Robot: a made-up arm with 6 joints.
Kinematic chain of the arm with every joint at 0, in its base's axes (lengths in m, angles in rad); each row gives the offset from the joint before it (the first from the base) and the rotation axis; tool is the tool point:
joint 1: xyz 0 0 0.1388 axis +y
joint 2: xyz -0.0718 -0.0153 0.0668 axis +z
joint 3: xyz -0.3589 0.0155 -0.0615 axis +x
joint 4: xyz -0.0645 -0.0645 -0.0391 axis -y
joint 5: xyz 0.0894 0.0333 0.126 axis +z
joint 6: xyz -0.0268 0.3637 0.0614 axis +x
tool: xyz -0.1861 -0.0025 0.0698
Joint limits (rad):
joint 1: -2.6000..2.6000
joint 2: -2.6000..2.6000
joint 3: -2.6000..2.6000
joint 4: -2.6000..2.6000
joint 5: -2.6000..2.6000
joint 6: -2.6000..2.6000
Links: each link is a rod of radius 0.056 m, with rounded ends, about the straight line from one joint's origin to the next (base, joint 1, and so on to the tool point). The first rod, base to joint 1, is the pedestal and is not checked.
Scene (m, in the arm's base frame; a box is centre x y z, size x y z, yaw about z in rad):
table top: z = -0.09
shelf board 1: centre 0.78 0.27 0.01 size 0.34 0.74 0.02 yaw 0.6
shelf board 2: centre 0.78 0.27 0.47 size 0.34 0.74 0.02 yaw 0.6
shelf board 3: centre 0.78 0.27 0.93 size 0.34 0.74 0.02 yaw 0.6
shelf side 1: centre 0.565 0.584 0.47 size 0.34 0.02 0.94 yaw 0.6
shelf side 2: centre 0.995 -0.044 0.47 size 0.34 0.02 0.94 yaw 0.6
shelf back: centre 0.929 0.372 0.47 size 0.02 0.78 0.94 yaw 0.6
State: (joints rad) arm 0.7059 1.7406 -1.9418 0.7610 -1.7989 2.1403
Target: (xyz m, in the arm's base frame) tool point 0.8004 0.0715 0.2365
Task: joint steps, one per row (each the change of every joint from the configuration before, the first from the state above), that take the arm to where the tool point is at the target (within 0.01 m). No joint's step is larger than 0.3 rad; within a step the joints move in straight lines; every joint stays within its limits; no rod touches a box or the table.
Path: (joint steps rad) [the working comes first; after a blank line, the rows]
Joints at the target: 2.3131 -0.2654 -2.6000 -2.1172 -2.6000 2.6000
Straight joint move there: clear.

1: 0.1607 -0.2006 -0.0658 -0.2878 -0.0801 0.0460
2: 0.1607 -0.2006 -0.0658 -0.2878 -0.0801 0.0459
3: 0.1608 -0.2006 -0.0659 -0.2879 -0.0801 0.0460
4: 0.1607 -0.2006 -0.0658 -0.2878 -0.0801 0.0460
5: 0.1607 -0.2006 -0.0658 -0.2878 -0.0801 0.0459
6: 0.1607 -0.2006 -0.0658 -0.2878 -0.0802 0.0460
7: 0.1608 -0.2006 -0.0658 -0.2878 -0.0801 0.0460
8: 0.1607 -0.2006 -0.0659 -0.2878 -0.0801 0.0460
9: 0.1607 -0.2006 -0.0658 -0.2879 -0.0801 0.0459
10: 0.1607 -0.2006 -0.0658 -0.2878 -0.0801 0.0460

